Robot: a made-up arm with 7 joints.
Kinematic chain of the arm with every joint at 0, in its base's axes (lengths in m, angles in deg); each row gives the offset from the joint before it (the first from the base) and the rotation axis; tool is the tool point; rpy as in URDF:
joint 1: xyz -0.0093 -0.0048 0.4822 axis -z
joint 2: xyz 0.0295 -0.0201 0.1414 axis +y
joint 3: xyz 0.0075 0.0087 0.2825 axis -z
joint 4: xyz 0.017 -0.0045 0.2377 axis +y
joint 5: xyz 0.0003 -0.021 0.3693 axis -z
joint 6: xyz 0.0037 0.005 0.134 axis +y
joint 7: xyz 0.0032 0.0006 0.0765 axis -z
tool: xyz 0.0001 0.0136 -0.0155 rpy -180 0 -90
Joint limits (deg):
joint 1: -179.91..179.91
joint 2: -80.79..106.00
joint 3: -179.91..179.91
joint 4: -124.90..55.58
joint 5: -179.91..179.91
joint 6: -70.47..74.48
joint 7: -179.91..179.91
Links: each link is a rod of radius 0.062 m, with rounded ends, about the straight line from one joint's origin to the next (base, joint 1, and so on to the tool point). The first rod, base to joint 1, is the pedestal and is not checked.
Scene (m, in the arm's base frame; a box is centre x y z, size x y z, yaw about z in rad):
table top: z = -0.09
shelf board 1: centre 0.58 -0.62 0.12 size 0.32 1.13 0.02 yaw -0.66
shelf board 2: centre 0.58 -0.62 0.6 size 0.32 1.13 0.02 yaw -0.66
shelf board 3: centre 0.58 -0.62 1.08 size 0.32 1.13 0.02 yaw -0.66
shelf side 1: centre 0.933 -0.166 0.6 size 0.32 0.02 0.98 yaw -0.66
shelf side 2: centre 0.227 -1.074 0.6 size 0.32 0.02 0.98 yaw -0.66
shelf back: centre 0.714 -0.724 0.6 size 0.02 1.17 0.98 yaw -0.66
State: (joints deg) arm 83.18 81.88 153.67 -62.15 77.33 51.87 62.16
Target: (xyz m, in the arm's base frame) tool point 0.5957 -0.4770 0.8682
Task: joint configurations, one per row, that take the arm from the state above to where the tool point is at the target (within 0.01 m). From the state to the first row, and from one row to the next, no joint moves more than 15 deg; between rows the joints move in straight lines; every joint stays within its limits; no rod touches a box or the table.
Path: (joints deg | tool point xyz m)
1: 95.03 71.95 160.26 -73.96 85.92 48.67 54.37 | 0.1508 -0.8390 0.4167
2: 106.88 62.02 166.86 -85.77 94.51 45.47 46.57 | -0.0523 -0.7905 0.4562
3: 118.73 52.09 173.45 -97.58 103.10 42.27 38.78 | -0.2343 -0.6827 0.4961
4: 111.76 44.47 160.82 -101.46 98.46 48.48 45.29 | -0.0320 -0.6976 0.6022
5: 104.78 36.85 148.18 -105.34 93.82 54.69 51.80 | 0.1587 -0.6371 0.7076
6: 97.80 29.23 135.54 -109.22 89.18 60.91 58.31 | 0.3129 -0.5094 0.7998
7: 90.82 21.61 122.91 -113.10 84.54 67.12 64.82 | 0.4111 -0.3337 0.8682
8: 81.57 33.45 125.73 -98.28 82.68 62.67 64.08 | 0.5001 -0.4095 0.8871
9: 72.32 45.29 128.56 -83.47 80.81 58.23 63.35 | 0.5957 -0.4770 0.8682

